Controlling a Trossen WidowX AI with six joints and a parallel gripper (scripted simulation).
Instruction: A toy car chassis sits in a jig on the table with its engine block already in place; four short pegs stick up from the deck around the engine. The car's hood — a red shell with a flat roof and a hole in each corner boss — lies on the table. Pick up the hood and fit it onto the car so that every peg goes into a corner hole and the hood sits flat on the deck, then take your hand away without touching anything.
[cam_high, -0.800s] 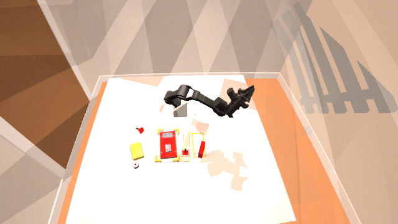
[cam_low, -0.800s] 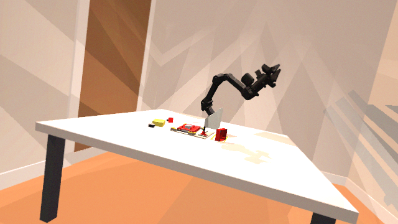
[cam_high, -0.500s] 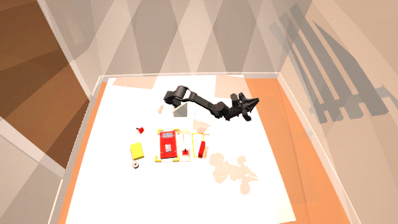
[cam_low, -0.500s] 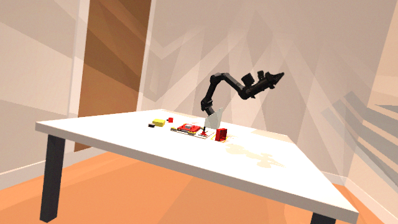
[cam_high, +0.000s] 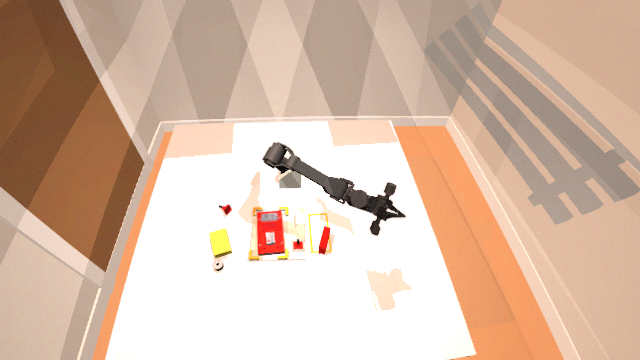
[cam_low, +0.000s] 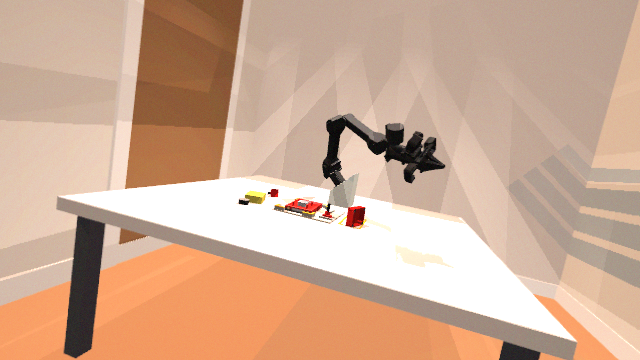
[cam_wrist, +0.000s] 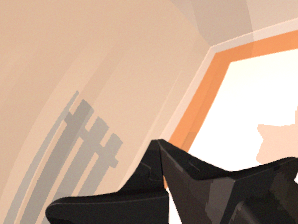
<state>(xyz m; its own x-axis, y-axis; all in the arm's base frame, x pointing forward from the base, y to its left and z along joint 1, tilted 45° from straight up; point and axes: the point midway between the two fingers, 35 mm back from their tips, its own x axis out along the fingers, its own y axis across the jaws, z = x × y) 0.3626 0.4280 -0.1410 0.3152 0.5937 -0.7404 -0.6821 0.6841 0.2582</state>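
The red hood is 4 cm behind my gripper tip, 27 cm to the right of it and 24 cm below it. From my gripper tip the other things lie so: yellow block: 3 cm behind, 70 cm to the right, 26 cm below.
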